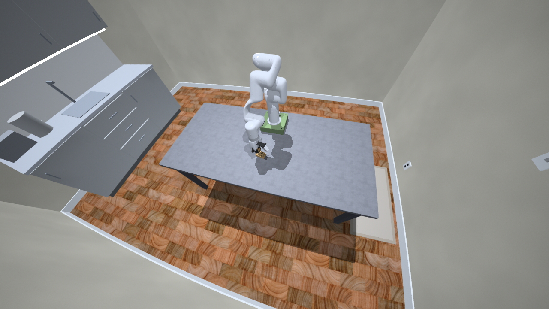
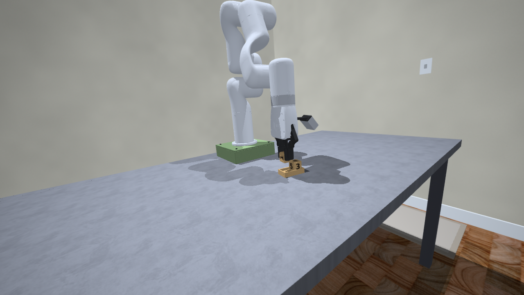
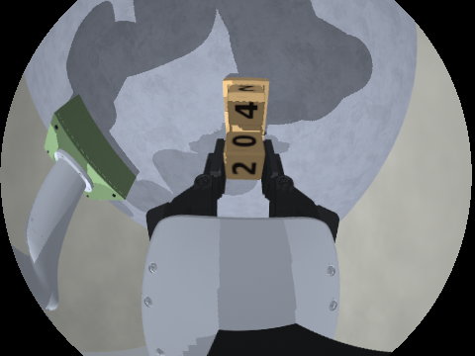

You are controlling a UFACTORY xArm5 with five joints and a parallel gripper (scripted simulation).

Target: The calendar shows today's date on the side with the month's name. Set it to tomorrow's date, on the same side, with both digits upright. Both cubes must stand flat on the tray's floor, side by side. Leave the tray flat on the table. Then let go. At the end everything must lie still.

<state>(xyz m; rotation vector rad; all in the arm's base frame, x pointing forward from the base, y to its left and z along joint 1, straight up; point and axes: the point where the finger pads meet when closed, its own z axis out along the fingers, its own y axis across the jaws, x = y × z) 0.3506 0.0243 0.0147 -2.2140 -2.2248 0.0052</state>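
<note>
Now: the wooden calendar tray 7 cm below my hand and 2 cm to the left of it.
</note>
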